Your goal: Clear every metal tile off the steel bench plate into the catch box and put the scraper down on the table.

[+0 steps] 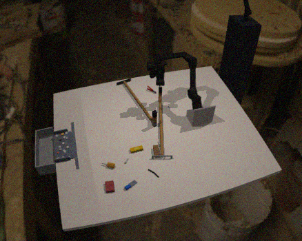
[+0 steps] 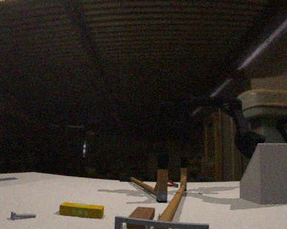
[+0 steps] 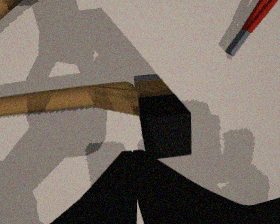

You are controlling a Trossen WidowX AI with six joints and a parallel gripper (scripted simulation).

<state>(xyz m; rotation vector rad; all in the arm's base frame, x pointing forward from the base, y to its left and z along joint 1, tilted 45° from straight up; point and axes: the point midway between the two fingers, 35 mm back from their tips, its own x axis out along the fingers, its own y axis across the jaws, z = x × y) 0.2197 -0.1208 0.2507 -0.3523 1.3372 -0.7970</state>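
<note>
The long scraper is 17 cm ahead of my gripper tip, 12 cm below it and 5 cm to the right of it. The rest, counted from my gripper tip: brown block (48 cm to the left, 17 cm below, 17 cm ahead); long wooden scraper (25 cm to the left, 12 cm below, 7 cm ahead); red-handled tool (17 cm below, 15 cm to the right, 1 cm ahead).
</note>
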